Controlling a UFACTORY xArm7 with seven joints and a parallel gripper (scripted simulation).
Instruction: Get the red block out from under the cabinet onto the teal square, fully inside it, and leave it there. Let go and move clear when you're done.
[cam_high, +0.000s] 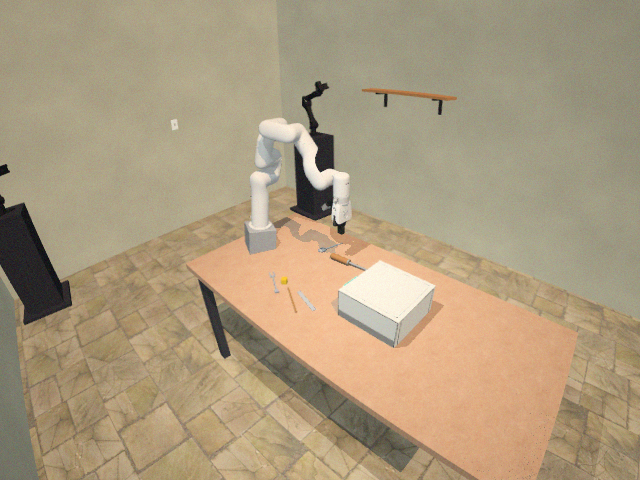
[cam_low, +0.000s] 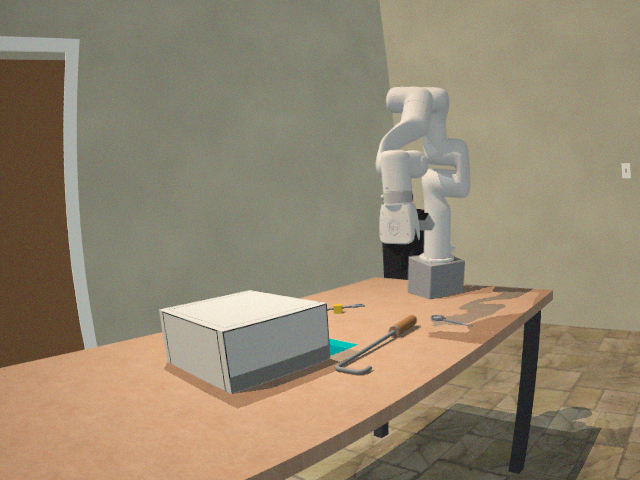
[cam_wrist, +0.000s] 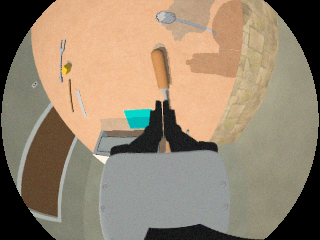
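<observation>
Now: the long tool 120 mm ahead of my hand, 60 mm to the left of it and 180 mm below it. Round my hand: teal square 200 mm ahead, 70 mm to the right, 190 mm below; spoon 150 mm behind, 30 mm to the left, 180 mm below; yellow cube 50 mm behind, 320 mm to the right, 180 mm below.
</observation>
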